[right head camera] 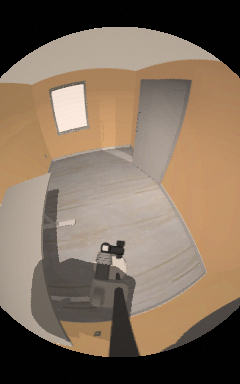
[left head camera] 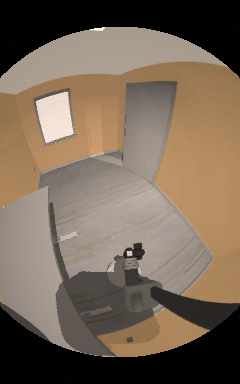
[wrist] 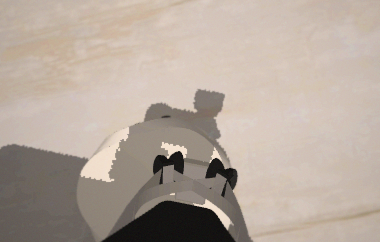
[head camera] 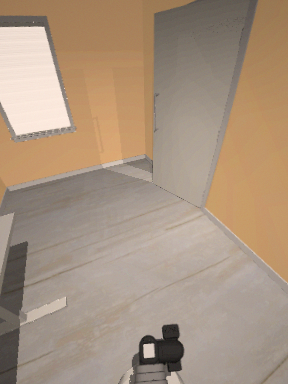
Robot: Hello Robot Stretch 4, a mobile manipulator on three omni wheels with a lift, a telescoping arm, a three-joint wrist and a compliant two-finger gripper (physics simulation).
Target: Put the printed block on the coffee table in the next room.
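Seen in the pictures: gripper, fingertip midpoint: [wrist: 195, 167]; robot's base, origin of the base link: [right head camera: 110, 266] [left head camera: 123, 271].
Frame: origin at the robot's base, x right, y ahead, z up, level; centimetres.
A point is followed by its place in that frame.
My gripper [wrist: 195, 167] {y 16.8, x 8.7, z 48.6 cm} shows in the wrist view, its two dark fingertips shut on a pale block [wrist: 193, 168] {y 17.2, x 8.5, z 51.1 cm}, the printed block as far as I can tell. Its print does not show from this angle. The block is above the round pale base of the robot. In the head views the black wrist hides the fingers and the block. A large pale table [head camera: 4, 235] {y 58.6, x -65.6, z 92.3 cm} [left head camera: 25, 240] {y 19.0, x -73.7, z 92.2 cm} [right head camera: 22, 220] {y 17.9, x -70.9, z 92.2 cm} stands at the left; the gripper is to its right, away from its top. No coffee table in another room can be made out.
A tall grey door [head camera: 187, 100] {y 193.0, x 53.5, z 124.4 cm} [left head camera: 147, 125] {y 188.4, x 57.7, z 115.4 cm} [right head camera: 162, 120] {y 184.6, x 61.3, z 123.5 cm} stands at the back right, beside the orange right wall [head camera: 255, 150] {y 126.5, x 95.6, z 97.6 cm}. A bright window [head camera: 35, 80] {y 263.7, x -127.8, z 145.7 cm} is at the back left. A pale table foot [head camera: 47, 309] [left head camera: 69, 235] [right head camera: 67, 222] lies along the floor at the left.
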